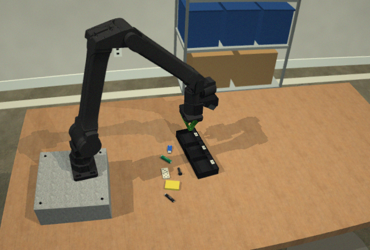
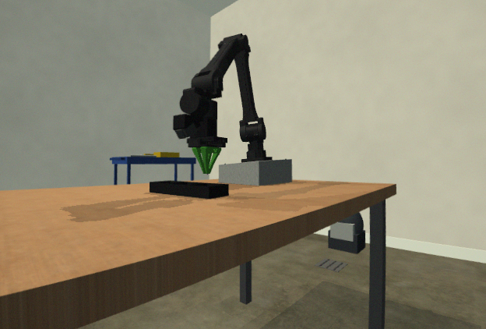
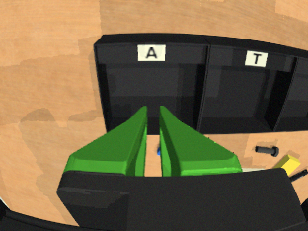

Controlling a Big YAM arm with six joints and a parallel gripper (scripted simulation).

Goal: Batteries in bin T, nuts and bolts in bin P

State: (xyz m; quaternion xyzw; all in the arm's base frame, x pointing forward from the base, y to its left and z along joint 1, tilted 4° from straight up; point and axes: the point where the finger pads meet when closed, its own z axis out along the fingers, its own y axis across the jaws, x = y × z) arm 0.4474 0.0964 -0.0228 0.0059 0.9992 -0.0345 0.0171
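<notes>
Right now my hand is 10 cm past the dark bolt, 16 cm to the left of it and 6 cm above it. From my hand the other things lie so: black tray (8 cm to the right, 6 cm below); blue usb stick (10 cm behind, 3 cm to the right, 7 cm below); green battery (13 cm behind, 8 cm to the right, 6 cm below).
</notes>
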